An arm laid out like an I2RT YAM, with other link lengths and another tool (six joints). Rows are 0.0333 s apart.
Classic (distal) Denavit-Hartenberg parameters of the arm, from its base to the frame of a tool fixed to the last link. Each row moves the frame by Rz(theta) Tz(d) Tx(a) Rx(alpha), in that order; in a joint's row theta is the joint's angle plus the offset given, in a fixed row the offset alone. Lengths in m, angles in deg.
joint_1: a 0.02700  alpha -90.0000  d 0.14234  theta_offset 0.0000
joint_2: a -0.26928  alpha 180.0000  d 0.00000  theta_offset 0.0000
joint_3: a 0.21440  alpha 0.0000  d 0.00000  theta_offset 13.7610
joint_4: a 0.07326  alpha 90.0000  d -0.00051  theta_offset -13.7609
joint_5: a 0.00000  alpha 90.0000  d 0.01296  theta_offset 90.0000
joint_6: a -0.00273  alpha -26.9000  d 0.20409  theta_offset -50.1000
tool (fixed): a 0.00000  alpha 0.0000  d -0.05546  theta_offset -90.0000
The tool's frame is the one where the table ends.
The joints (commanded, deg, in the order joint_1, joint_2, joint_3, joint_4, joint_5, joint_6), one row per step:
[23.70, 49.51, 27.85, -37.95, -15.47, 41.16]
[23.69, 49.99, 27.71, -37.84, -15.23, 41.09]
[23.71, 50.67, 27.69, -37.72, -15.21, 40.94]
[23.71, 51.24, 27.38, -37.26, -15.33, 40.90]
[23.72, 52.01, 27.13, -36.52, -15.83, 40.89]
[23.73, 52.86, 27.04, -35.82, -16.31, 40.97]
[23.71, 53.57, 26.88, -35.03, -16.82, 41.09]
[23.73, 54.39, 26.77, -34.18, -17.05, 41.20]
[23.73, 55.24, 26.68, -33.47, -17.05, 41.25]
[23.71, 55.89, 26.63, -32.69, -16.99, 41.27]
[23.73, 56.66, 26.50, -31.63, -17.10, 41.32]
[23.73, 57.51, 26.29, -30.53, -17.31, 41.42]
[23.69, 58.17, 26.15, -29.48, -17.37, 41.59]
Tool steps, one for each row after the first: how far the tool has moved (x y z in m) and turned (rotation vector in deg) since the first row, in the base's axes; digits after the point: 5 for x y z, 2 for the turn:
[0.00010, -0.00063, -0.00208, -0.42, 0.35, -0.07]
[0.00020, -0.00051, -0.00384, -0.72, 0.81, 0.06]
[0.00016, -0.00017, -0.00617, -0.80, 1.22, 0.16]
[0.00055, 0.00144, -0.00787, -0.52, 1.65, 0.42]
[0.00141, 0.00316, -0.00901, -0.21, 2.07, 0.60]
[0.00233, 0.00487, -0.00996, 0.21, 2.37, 0.73]
[0.00387, 0.00621, -0.01106, 0.39, 2.58, 0.77]
[0.00539, 0.00685, -0.01262, 0.32, 2.81, 0.72]
[0.00745, 0.00751, -0.01332, 0.31, 2.72, 0.66]
[0.00965, 0.00883, -0.01414, 0.48, 2.64, 0.69]
[0.01152, 0.01019, -0.01553, 0.69, 2.72, 0.71]
[0.01389, 0.01117, -0.01619, 0.89, 2.59, 0.56]

